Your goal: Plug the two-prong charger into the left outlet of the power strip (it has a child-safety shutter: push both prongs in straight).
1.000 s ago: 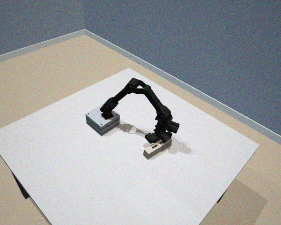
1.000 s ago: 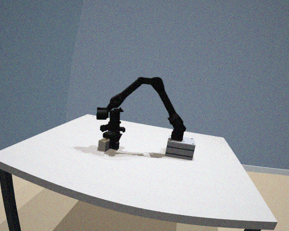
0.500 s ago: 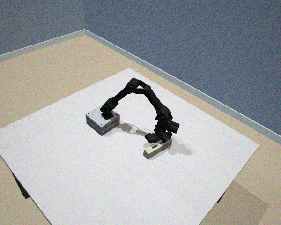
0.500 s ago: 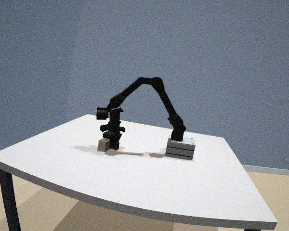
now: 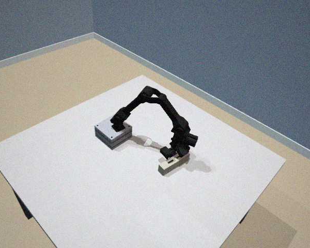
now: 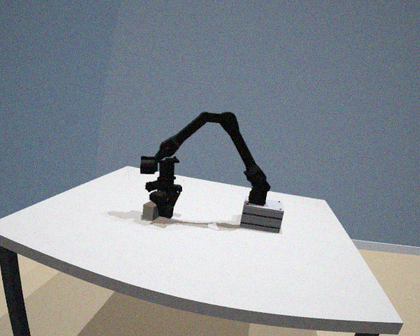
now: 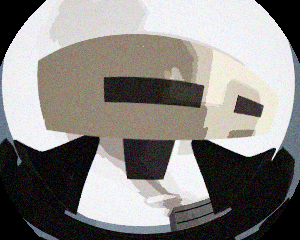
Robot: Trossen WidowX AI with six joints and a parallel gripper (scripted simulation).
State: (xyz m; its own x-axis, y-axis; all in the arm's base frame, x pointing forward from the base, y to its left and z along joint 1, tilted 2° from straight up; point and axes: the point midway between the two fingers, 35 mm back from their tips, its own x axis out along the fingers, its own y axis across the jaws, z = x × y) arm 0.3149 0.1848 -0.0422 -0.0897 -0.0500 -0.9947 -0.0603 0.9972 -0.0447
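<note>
Right now my gripper tip is 20 mm short of the black two-prong charger and 10 mm below it.
</note>
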